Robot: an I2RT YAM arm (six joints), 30 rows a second.
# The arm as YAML. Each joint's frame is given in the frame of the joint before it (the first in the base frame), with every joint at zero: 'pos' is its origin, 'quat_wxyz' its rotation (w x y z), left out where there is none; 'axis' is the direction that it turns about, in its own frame. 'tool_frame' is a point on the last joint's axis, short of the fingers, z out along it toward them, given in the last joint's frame.
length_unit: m
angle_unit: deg
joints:
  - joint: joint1
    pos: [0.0, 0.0, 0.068]
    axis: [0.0, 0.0, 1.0]
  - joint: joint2
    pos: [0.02, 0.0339, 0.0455]
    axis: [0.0, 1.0, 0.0]
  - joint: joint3
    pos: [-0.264, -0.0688, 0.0]
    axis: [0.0, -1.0, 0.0]
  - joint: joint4
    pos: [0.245, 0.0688, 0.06]
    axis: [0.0, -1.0, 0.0]
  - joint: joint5
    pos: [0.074, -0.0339, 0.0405]
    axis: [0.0, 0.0, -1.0]
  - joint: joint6
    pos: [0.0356, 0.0, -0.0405]
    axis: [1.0, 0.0, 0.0]
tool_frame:
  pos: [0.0, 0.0, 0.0]
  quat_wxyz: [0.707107, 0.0, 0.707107, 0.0]
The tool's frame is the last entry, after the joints.
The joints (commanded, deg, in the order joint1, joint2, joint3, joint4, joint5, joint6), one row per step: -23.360 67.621 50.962 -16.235 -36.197 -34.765; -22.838 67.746 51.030 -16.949 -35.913 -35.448; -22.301 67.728 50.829 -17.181 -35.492 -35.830; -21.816 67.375 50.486 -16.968 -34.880 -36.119; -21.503 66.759 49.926 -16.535 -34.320 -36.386; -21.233 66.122 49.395 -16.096 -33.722 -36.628; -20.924 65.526 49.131 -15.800 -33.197 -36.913; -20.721 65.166 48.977 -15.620 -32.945 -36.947; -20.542 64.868 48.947 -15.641 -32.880 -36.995; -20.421 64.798 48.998 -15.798 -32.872 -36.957; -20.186 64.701 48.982 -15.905 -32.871 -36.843; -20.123 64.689 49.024 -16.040 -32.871 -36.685
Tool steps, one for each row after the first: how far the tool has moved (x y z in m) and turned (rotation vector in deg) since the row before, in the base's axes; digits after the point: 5 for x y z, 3 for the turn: 0.00055 0.00216 -0.00125 -0.423 0.582 0.588; 0.00029 0.00226 -0.00154 -0.381 0.366 0.360; -0.00048 0.00220 -0.00037 -0.645 -0.159 0.109; -0.00150 0.00179 -0.00023 -0.695 -0.413 -0.032; -0.00158 0.00157 0.00000 -0.708 -0.453 -0.121; -0.00127 0.00165 0.00120 -0.733 -0.559 -0.006; -0.00075 0.00109 0.00076 -0.291 -0.322 0.004; -0.00068 0.00105 0.00097 -0.160 -0.231 0.145; -0.00014 0.00061 0.00034 0.041 0.045 0.097; -0.00011 0.00113 0.00013 0.106 0.054 0.184; -0.00004 0.00030 0.00009 0.163 0.118 -0.007
